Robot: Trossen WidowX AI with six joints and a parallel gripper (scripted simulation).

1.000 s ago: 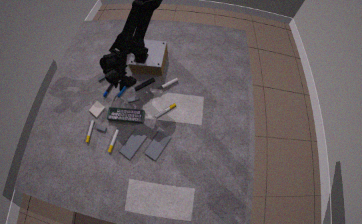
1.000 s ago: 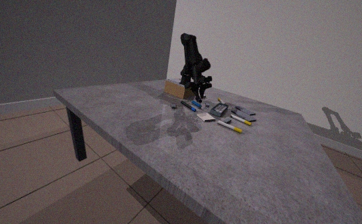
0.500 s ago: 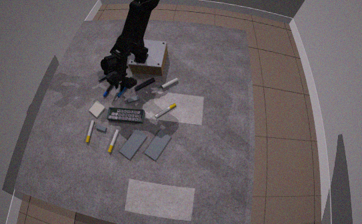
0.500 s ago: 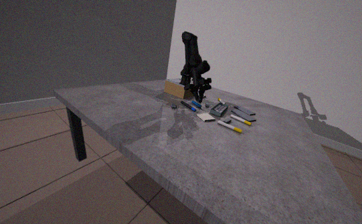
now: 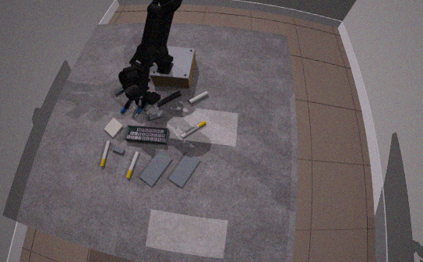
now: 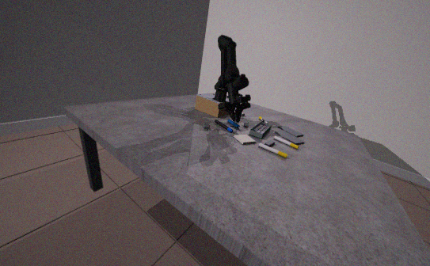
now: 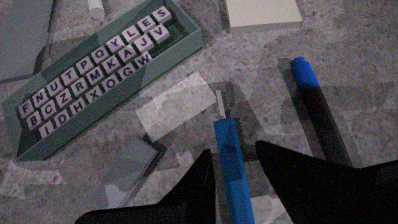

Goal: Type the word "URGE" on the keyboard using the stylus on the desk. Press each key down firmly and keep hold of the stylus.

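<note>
My gripper tip is 1 cm short of the blue stylus and 2 cm above it. Round my gripper tip: pale pad (13 cm ahead, 10 cm to the right, 3 cm below); grey block (22 cm ahead, 3 cm to the right, 2 cm below).
</note>
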